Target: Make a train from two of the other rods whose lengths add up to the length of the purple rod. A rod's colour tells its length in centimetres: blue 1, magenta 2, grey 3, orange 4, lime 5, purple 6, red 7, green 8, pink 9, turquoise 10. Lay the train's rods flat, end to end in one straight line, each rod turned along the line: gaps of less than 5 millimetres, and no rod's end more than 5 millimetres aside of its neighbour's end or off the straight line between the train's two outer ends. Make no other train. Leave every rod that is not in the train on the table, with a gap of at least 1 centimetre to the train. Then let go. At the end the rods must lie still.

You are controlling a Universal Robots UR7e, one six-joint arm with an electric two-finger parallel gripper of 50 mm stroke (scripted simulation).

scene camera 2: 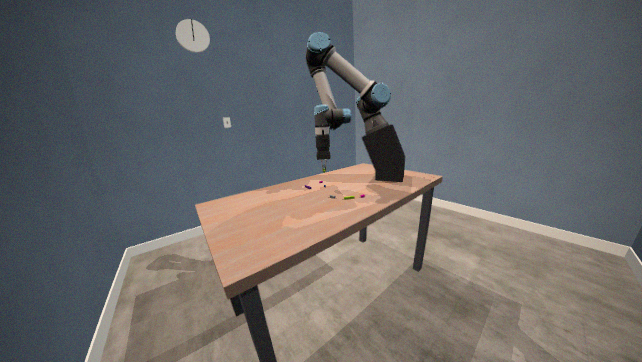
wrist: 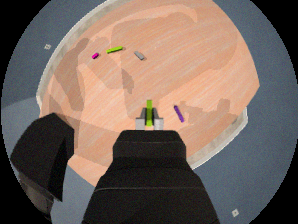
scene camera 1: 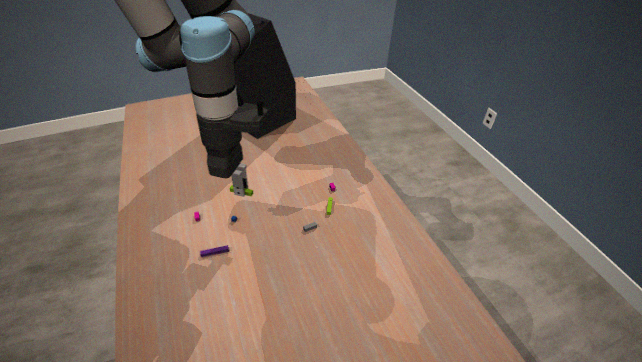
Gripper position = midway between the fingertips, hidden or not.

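Through scene camera 1 I can see my gripper (scene camera 1: 241,192). The wrist view shows me the gripper as well, here (wrist: 149,112).
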